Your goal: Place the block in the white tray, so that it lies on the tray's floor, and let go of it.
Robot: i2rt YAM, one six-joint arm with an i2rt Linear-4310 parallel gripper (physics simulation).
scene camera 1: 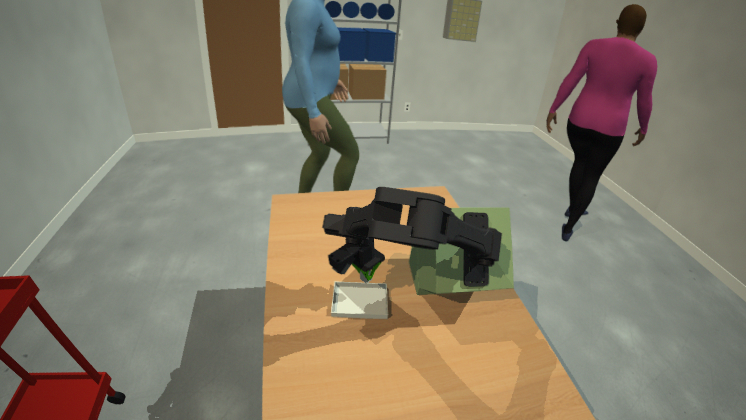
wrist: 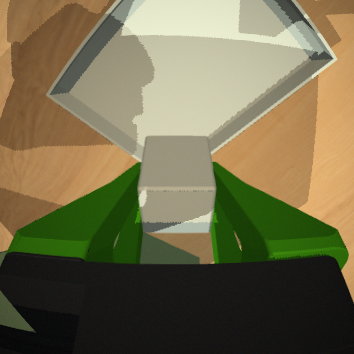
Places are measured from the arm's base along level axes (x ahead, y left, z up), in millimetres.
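Pixels of known places: gripper, fingertip midpoint: [scene camera 1: 366,276] [wrist: 176,173].
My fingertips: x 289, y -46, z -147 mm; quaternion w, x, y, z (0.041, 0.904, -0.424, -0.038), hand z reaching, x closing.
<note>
Behind a point stands the place of what it marks.
The light grey block [wrist: 177,165] @[x 300, y -38, z -136 mm] is held between the green fingers of my gripper [wrist: 176,173] @[x 289, y -46, z -147 mm] [scene camera 1: 367,276] @[x 289, y -46, z -147 mm]. In the wrist view the block covers the near corner of the white tray [wrist: 190,85] @[x 290, y -55, z -251 mm] [scene camera 1: 360,316] @[x 305, y 27, z -245 mm]. In the scene view the gripper is above the table at the tray's far edge, and a small part of the block [scene camera 1: 366,280] @[x 289, y -29, z -146 mm] shows below the fingertips. The tray is open at the top, and no object shows on its floor.
The tray stands on the wooden table [scene camera 1: 334,375] @[x 382, y 219, z -254 mm]. The arm's base is on a green block-shaped stand [scene camera 1: 498,224] @[x -74, y -48, z 48 mm] at the table's right. A red cart [scene camera 1: 67,339] stands at the left. One person [scene camera 1: 313,57] stands behind the table, another [scene camera 1: 610,88] at the right.
</note>
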